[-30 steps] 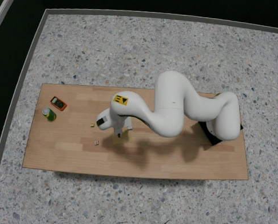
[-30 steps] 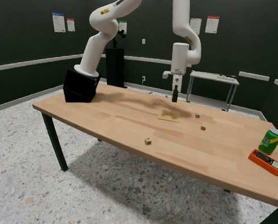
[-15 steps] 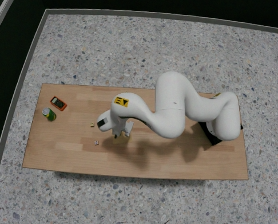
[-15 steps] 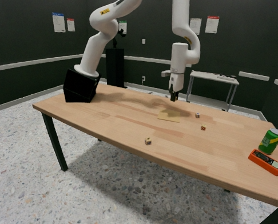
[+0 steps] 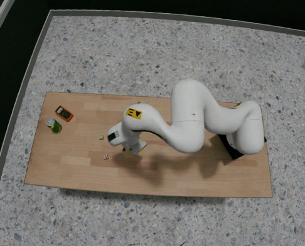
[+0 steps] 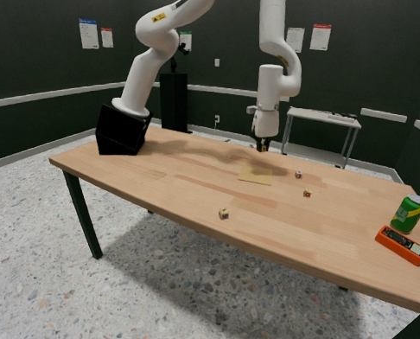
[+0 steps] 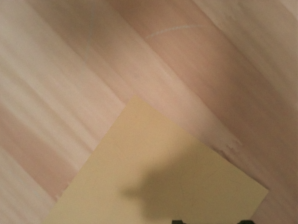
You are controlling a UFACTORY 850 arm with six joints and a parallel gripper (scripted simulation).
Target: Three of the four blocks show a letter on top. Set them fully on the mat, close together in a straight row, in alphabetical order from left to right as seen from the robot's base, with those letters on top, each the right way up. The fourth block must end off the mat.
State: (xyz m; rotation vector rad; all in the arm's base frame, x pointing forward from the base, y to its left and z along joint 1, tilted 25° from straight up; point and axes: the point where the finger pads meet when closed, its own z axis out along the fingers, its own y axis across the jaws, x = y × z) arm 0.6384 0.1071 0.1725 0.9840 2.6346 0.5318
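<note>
The tan mat is 3 cm to the right of my hand and 12 cm below it. Round my hand: green can (55 cm ahead, 7 cm to the right, 6 cm below); orange meter (53 cm ahead, 18 cm to the right, 11 cm below).
</note>
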